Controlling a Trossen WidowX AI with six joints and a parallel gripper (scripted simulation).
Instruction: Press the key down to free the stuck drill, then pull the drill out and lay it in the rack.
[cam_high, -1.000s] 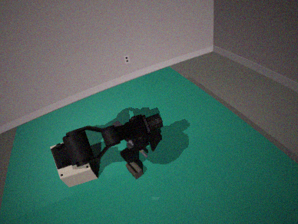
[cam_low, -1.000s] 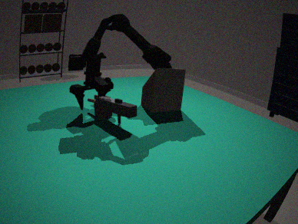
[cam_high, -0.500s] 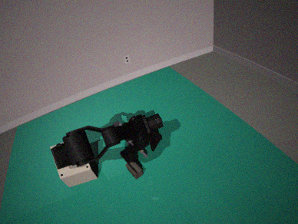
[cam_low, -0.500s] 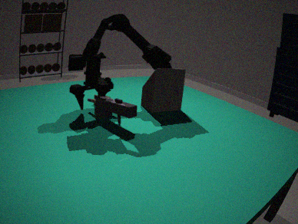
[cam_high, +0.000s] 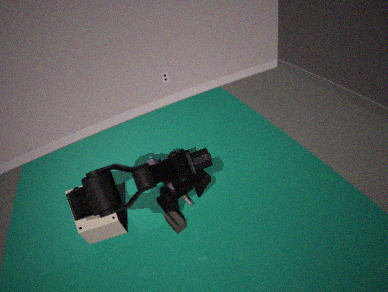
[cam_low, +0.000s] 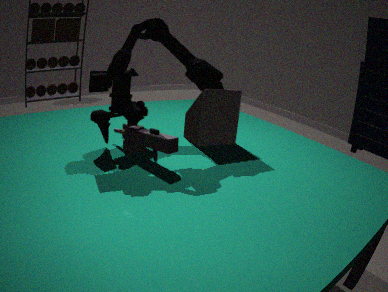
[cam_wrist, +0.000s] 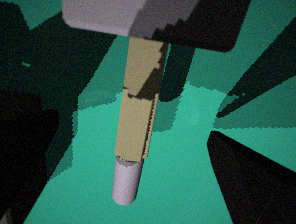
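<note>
Right now my gripper tip is 2 cm past the drill, 4 cm to the right of it and 4 cm below it. The rest, counted from my gripper tip: grey housing 5 cm behind, 13 cm to the left, 4 cm above; then dark brown block 6 cm behind, 5 cm to the right, 1 cm above; then small dark key 6 cm behind, 15 cm to the left, 4 cm above.
</note>
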